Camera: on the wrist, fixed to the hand. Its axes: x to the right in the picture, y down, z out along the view.
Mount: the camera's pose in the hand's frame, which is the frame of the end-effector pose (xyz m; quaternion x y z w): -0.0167 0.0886 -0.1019 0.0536 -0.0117 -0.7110 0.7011
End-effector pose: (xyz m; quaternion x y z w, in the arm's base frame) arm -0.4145 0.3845 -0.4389 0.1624 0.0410 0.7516 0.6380
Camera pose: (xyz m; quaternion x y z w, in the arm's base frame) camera -0.5263 0.3669 -0.5145 0.1277 0.1770 0.0692 0.9734
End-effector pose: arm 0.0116 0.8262 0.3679 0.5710 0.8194 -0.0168 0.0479
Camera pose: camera 0.0943 0.8498 0.4733 -0.1799 0.9789 -0.0964 0.0006
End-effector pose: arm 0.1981 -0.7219 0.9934 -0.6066 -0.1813 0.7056 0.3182
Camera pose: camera 0.2778 -0.8112 0.9287 -0.2711 -0.5243 0.2853 0.7552
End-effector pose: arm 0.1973 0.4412 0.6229 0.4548 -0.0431 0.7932 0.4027
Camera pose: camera 0.0716 0.4159 0.5773 0.3803 0.3309 0.2668 0.8214
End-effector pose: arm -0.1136 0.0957 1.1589 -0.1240 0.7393 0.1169 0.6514
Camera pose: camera -0.2365 0.1456 1.1891 -0.5763 0.4288 -0.4194 0.5551
